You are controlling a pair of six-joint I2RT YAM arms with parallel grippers.
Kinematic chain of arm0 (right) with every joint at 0, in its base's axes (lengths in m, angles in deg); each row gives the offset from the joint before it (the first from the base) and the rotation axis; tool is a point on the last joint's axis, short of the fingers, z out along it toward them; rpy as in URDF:
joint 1: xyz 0 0 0.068 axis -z
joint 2: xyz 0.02 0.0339 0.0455 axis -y
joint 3: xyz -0.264 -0.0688 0 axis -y
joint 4: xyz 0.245 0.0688 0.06 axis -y
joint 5: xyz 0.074 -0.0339 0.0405 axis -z
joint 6: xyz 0.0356 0 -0.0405 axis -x
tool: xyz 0 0 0 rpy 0 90 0
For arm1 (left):
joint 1: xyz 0 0 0.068 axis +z
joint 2: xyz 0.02 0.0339 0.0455 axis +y
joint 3: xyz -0.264 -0.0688 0 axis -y
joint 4: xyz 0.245 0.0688 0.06 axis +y
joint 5: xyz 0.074 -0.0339 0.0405 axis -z
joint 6: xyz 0.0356 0 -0.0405 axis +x
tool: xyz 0 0 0 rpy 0 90 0
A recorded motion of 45 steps. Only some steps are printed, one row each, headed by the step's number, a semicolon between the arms.
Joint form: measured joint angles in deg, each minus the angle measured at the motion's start. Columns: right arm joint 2, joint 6, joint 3, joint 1, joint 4, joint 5; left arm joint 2, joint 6, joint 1, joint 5, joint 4, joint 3.
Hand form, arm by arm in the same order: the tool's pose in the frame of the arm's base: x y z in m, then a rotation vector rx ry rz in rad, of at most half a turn. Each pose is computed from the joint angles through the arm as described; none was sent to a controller.
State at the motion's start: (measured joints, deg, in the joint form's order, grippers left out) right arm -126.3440 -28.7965 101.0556 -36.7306 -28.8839 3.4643; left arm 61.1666 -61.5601 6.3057 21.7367 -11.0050 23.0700
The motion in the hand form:
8: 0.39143 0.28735 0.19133 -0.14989 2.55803 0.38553; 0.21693 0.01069 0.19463 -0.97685 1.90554 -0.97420
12: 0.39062 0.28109 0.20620 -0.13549 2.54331 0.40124; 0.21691 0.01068 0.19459 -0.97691 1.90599 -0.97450
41: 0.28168 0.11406 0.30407 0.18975 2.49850 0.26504; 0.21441 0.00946 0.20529 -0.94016 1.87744 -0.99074
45: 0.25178 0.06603 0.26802 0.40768 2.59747 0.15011; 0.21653 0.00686 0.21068 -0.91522 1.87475 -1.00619
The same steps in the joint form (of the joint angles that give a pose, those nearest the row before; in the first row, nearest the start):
8: 0.66 0.00 0.00 0.22 -0.83 -0.33; -0.74 -0.02 0.00 0.02 0.00 0.00
12: 2.62 -0.13 0.00 0.79 -1.75 -0.70; -0.74 -0.02 0.00 0.04 0.02 0.00
41: 43.76 -0.74 -28.61 14.05 -13.75 1.95; -3.10 -0.02 -0.20 0.39 0.57 0.61
45: 50.69 -2.99 -40.48 21.22 -16.76 2.49; -3.10 -0.02 -0.90 0.70 0.57 1.53

